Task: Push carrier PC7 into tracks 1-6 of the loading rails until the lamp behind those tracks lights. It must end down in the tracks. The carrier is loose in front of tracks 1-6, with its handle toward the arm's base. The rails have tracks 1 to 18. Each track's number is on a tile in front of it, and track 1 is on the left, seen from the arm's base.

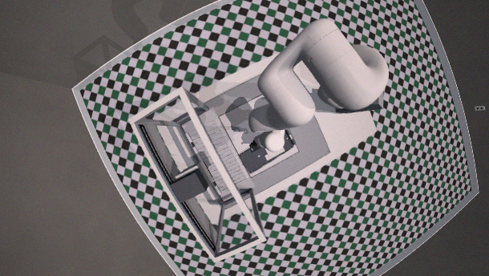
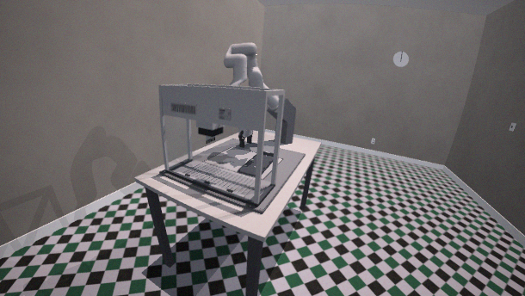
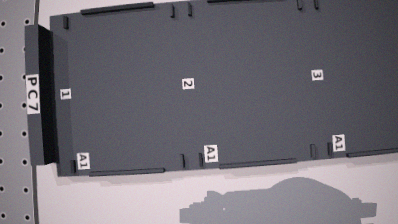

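Right now the carrier PC7 is 1 cm ahead of my hand, 10 cm to the left of it and 10 cm below it.
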